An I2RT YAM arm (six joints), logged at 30 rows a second.
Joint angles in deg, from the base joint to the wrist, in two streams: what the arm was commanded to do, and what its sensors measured. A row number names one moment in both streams.
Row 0, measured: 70.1, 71.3, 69.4, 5.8, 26.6, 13.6
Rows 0 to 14, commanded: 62.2, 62.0, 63.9, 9.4, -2.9, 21.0; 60.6, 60.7, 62.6, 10.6, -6.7, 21.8; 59.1, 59.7, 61.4, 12.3, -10.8, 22.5; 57.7, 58.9, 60.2, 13.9, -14.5, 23.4; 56.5, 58.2, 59.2, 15.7, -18.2, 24.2; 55.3, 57.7, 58.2, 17.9, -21.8, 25.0; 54.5, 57.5, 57.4, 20.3, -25.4, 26.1; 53.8, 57.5, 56.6, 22.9, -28.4, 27.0; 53.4, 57.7, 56.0, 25.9, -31.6, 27.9; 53.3, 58.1, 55.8, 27.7, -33.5, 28.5; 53.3, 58.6, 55.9, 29.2, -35.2, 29.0; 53.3, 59.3, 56.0, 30.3, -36.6, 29.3; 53.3, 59.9, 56.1, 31.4, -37.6, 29.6; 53.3, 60.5, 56.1, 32.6, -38.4, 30.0; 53.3, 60.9, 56.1, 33.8, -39.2, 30.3
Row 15, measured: 53.5, 59.7, 55.6, 23.0, -28.6, 27.2
